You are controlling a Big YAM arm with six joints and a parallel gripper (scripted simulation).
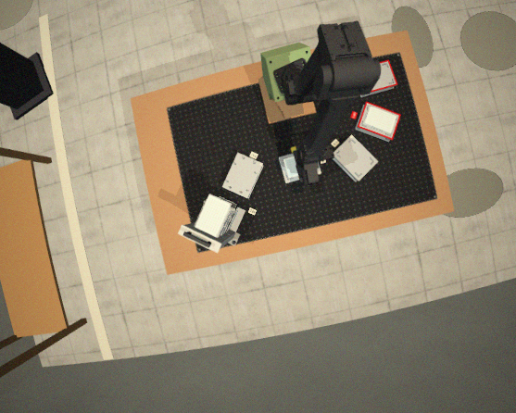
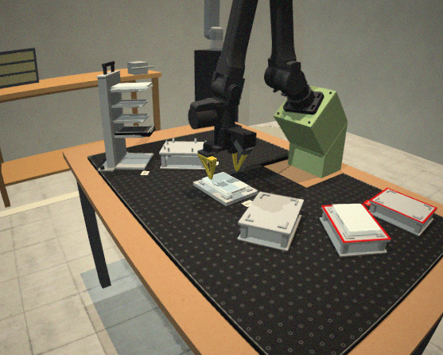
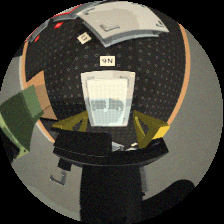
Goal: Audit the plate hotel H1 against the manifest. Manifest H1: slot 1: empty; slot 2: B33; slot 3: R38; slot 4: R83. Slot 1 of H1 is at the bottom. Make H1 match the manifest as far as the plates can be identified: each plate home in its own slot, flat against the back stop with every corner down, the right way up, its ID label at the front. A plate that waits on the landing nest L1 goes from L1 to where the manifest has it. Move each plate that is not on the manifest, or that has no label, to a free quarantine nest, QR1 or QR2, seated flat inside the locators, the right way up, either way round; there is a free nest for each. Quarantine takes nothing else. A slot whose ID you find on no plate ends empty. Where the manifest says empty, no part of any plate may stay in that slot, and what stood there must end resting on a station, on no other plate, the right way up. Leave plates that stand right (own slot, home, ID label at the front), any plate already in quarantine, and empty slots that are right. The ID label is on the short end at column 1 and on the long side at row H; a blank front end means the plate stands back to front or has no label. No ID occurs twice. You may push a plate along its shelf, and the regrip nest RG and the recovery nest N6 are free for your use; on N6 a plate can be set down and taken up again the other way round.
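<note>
Right now the flat nest is 5 cm below my hand and 1 cm behind it. Also, from my hand: dark plate: 38 cm to the right, 6 cm above, 4 cm ahead; plate hotel H1: 44 cm to the right, 10 cm above, 9 cm ahead; N6 tag: 10 cm to the left, 6 cm below, 1 cm ahead.
</note>
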